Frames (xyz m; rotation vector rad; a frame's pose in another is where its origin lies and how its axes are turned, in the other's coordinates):
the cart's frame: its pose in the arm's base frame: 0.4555 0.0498 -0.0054 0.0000 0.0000 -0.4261
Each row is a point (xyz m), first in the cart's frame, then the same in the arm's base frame.
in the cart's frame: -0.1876 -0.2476 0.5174
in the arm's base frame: 0.1823 -0.0981 0.5120
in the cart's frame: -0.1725 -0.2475 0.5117
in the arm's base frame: 0.1961 -0.1043 0.5063
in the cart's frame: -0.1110 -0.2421 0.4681
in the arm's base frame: 0.2544 -0.1248 0.4627
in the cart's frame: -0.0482 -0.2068 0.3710
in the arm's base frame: 0.3261 -0.1186 0.3656
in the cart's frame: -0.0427 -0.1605 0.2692
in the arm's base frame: 0.3503 -0.0787 0.2638
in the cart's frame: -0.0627 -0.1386 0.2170
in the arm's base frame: 0.3411 -0.0505 0.2116
